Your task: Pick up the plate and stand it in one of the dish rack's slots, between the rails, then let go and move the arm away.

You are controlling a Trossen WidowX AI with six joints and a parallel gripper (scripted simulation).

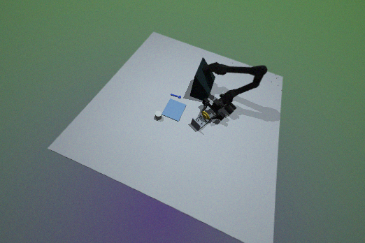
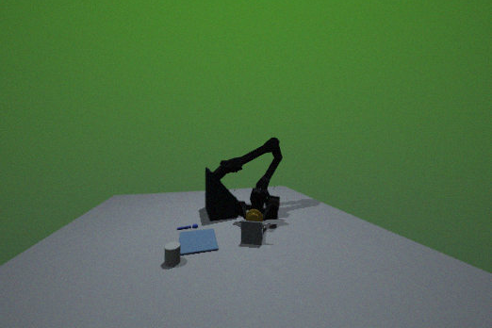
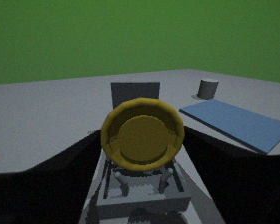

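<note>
Now: the yellow plate 10 mm behind my gripper tip. Round my gripper tip: dish rack (30 mm below, 20 mm ahead, 10 mm to the right); then blue spoon (250 mm to the right, 100 mm behind, 50 mm below); then light blue mat (220 mm to the right, 50 mm below, 20 mm ahead).
</note>
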